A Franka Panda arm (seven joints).
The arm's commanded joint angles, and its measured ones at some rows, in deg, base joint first. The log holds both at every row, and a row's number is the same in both.
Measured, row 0: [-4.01 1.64 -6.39 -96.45 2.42 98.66 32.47]
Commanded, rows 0 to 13: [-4.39 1.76 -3.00 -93.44 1.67 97.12 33.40]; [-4.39 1.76 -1.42 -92.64 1.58 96.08 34.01]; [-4.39 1.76 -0.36 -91.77 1.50 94.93 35.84]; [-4.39 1.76 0.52 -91.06 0.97 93.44 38.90]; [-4.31 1.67 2.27 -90.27 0.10 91.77 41.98]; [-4.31 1.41 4.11 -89.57 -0.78 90.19 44.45]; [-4.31 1.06 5.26 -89.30 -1.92 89.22 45.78]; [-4.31 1.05 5.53 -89.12 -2.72 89.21 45.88]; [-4.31 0.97 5.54 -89.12 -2.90 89.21 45.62]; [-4.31 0.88 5.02 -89.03 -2.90 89.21 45.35]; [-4.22 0.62 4.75 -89.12 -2.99 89.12 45.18]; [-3.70 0.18 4.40 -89.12 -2.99 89.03 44.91]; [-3.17 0.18 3.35 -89.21 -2.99 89.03 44.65]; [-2.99 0.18 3.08 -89.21 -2.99 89.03 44.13]
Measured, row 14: [-3.87 0.69 4.48 -89.69 -2.15 90.49 44.90]
